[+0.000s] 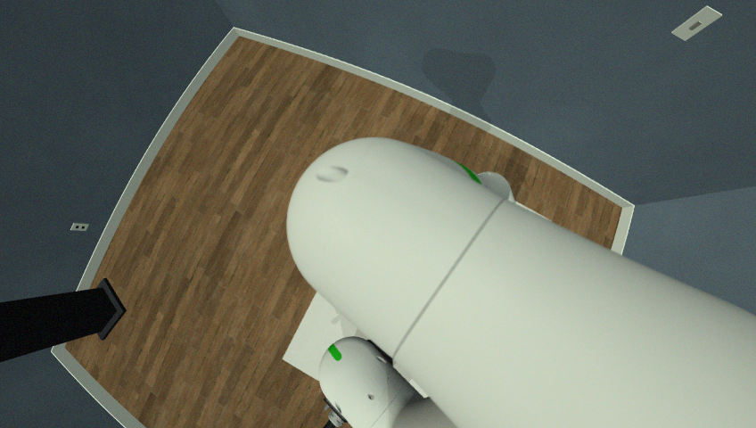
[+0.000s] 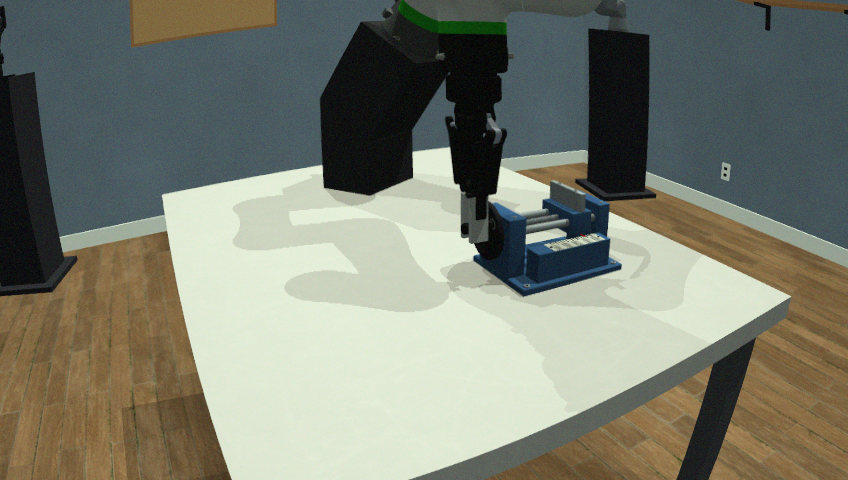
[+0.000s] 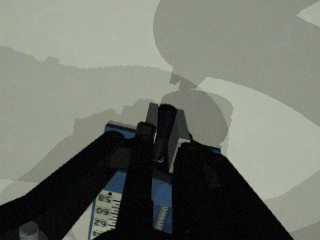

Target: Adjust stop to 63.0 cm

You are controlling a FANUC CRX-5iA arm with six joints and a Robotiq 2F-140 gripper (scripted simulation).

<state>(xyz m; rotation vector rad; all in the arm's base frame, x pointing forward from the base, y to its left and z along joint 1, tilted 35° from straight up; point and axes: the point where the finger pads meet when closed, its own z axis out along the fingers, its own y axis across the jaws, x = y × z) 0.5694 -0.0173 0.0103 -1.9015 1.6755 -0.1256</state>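
Now: the handwheel 10 mm behind my hand, 20 mm to the left of it and 20 mm below it. Round my hand: stop block: 50 mm behind, 180 mm to the left, 20 mm below.
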